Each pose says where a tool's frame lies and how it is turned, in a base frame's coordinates. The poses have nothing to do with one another.
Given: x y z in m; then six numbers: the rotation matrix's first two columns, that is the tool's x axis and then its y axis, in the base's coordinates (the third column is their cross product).
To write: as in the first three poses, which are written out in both.
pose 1, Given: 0.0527, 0.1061, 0.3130, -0.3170, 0.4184, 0.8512, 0.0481, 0.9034, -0.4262
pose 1, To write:
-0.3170, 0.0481, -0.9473, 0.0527
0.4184, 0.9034, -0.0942, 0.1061
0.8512, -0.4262, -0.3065, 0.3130
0, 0, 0, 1

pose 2, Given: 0.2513, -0.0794, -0.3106, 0.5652, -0.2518, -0.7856, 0.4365, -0.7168, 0.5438
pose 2, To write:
0.5652, 0.4365, -0.7000, 0.2513
-0.2518, -0.7168, -0.6503, -0.0794
-0.7856, 0.5438, -0.2952, -0.3106
0, 0, 0, 1

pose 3, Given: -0.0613, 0.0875, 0.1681, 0.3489, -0.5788, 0.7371, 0.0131, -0.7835, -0.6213
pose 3, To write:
0.3489, 0.0131, 0.9371, -0.0613
-0.5788, -0.7835, 0.2264, 0.0875
0.7371, -0.6213, -0.2658, 0.1681
0, 0, 0, 1

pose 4, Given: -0.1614, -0.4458, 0.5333, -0.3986, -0.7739, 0.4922, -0.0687, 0.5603, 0.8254
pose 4, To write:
-0.3986, -0.0687, -0.9146, -0.1614
-0.7739, 0.5603, 0.2952, -0.4458
0.4922, 0.8254, -0.2765, 0.5333
0, 0, 0, 1

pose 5, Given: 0.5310, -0.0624, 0.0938, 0.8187, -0.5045, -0.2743, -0.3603, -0.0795, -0.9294
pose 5, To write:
0.8187, -0.3603, 0.4471, 0.5310
-0.5045, -0.0795, 0.8597, -0.0624
-0.2743, -0.9294, -0.2469, 0.0938
0, 0, 0, 1

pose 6, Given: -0.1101, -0.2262, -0.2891, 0.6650, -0.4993, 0.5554, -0.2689, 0.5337, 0.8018
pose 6, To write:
0.6650, -0.2689, -0.6968, -0.1101
-0.4993, 0.5337, -0.6825, -0.2262
0.5554, 0.8018, 0.2206, -0.2891
0, 0, 0, 1

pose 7, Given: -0.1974, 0.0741, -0.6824, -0.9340, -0.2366, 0.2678, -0.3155, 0.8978, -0.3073
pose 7, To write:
-0.9340, -0.3155, -0.1677, -0.1974
-0.2366, 0.8978, -0.3715, 0.0741
0.2678, -0.3073, -0.9132, -0.6824
0, 0, 0, 1

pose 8, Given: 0.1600, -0.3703, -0.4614, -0.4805, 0.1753, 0.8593, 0.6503, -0.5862, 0.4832
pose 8, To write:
-0.4805, 0.6503, 0.5884, 0.1600
0.1753, -0.5862, 0.7910, -0.3703
0.8593, 0.4832, 0.1677, -0.4614
0, 0, 0, 1

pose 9, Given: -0.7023, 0.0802, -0.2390, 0.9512, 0.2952, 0.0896, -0.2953, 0.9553, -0.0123
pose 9, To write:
0.9512, -0.2953, -0.0892, -0.7023
0.2952, 0.9553, -0.0148, 0.0802
0.0896, -0.0123, 0.9959, -0.2390
0, 0, 0, 1

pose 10, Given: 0.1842, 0.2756, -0.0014, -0.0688, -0.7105, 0.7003, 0.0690, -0.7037, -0.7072
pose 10, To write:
-0.0688, 0.0690, 0.9953, 0.1842
-0.7105, -0.7037, -0.0003, 0.2756
0.7003, -0.7072, 0.0974, -0.0014
0, 0, 0, 1

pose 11, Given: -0.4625, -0.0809, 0.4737, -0.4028, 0.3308, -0.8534, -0.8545, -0.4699, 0.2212
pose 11, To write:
-0.4028, -0.8545, -0.3278, -0.4625
0.3308, -0.4699, 0.8183, -0.0809
-0.8534, 0.2212, 0.4719, 0.4737
0, 0, 0, 1

